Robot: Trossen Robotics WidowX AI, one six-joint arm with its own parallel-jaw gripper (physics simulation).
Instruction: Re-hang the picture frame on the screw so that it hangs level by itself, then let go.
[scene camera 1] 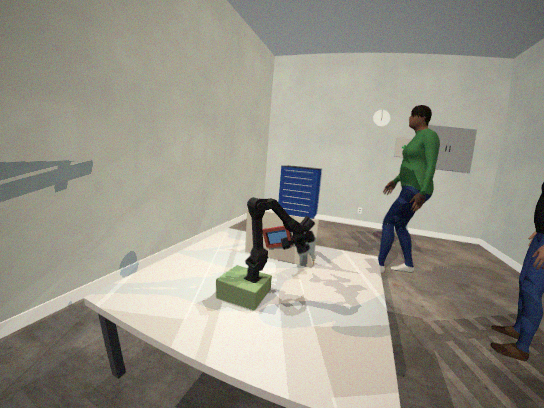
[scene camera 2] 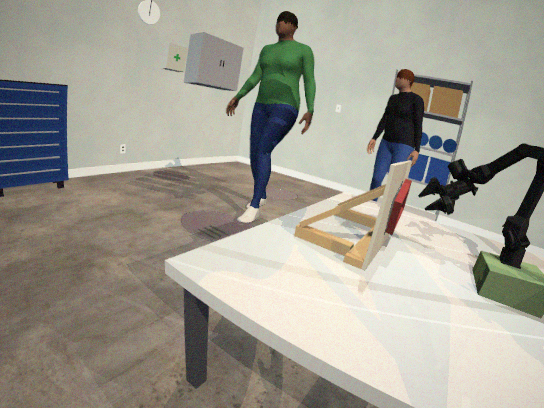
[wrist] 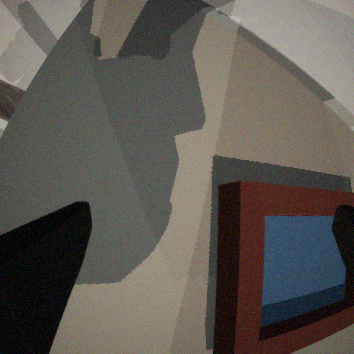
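Seen in the pictures: gripper, between the fingertips: (scene camera 2: pixel 421 202) (wrist: pixel 218 217); arm's base, origin of its link: (scene camera 1: pixel 252 278) (scene camera 2: pixel 509 263).
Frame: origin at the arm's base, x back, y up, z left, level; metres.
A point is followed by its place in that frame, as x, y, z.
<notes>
The red-bordered picture frame (scene camera 1: pixel 267 240) @(-0.405, 0.041, 0.146) (scene camera 2: pixel 398 208) @(-0.403, 0.087, 0.181) (wrist: pixel 251 250) @(-0.422, 0.082, 0.002) with a blue picture is against the front of the upright beige board (scene camera 1: pixel 285 256) @(-0.449, -0.055, 0.027) (scene camera 2: pixel 381 215) @(-0.413, 0.084, 0.319) (wrist: pixel 125 320) @(-0.458, 0.149, -0.045). In scene camera 1 it is tilted relative to the board, its right side higher. The screw does not show. My gripper (scene camera 1: pixel 294 244) @(-0.373, 0.082, -0.071) (scene camera 2: pixel 425 201) @(-0.373, 0.082, -0.071) (wrist: pixel 218 217) @(-0.373, 0.082, -0.071) is open and empty, in front of the board and apart from it. In the wrist view the frame is at the lower right, and the right fingertip overlaps the blue picture. The frame's right side is cut off or hidden there.
Wooden braces (scene camera 2: pixel 325 240) @(-0.573, -0.063, 0.298) stand behind the board on the white table (scene camera 1: pixel 240 345) @(0.304, -0.090, -0.145) (scene camera 2: pixel 300 305) @(-0.443, -0.090, 0.600). The arm stands on a green block (scene camera 1: pixel 235 291) @(0.113, -0.020, 0.018) (scene camera 2: pixel 505 286) @(-0.011, -0.034, 0.140). A person in green (scene camera 1: pixel 420 160) (scene camera 2: pixel 285 75) and one in black (scene camera 2: pixel 402 117) stand beyond the table.
</notes>
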